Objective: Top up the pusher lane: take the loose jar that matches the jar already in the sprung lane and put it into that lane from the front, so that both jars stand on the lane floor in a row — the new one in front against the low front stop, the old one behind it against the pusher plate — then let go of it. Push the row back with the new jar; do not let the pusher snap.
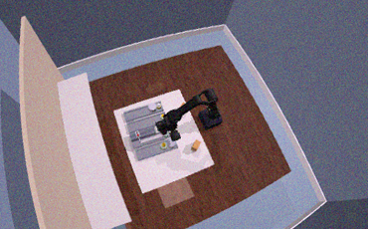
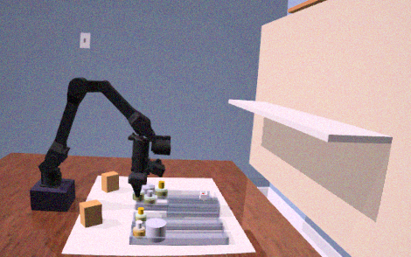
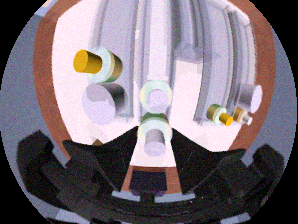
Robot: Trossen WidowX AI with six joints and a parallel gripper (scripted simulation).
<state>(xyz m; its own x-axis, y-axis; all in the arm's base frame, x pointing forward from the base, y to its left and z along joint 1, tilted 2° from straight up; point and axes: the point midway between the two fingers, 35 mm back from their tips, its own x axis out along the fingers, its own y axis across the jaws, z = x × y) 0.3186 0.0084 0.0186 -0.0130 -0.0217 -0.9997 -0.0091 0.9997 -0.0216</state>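
Right now the grey rack is 17 cm ahead of my gripper tip, 3 cm below it and 2 cm to the right of it.
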